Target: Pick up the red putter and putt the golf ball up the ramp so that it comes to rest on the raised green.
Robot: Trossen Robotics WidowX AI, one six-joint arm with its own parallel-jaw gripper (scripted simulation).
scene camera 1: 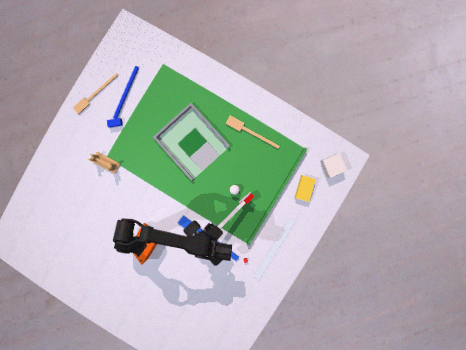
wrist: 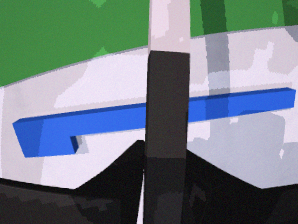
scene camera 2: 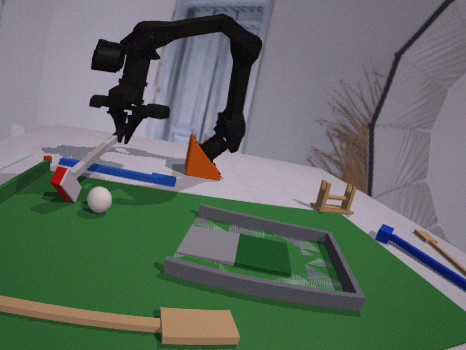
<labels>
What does my gripper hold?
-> A red putter.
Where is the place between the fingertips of my gripper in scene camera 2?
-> At 122, 143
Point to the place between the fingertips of my gripper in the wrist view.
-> At 154, 148
</labels>
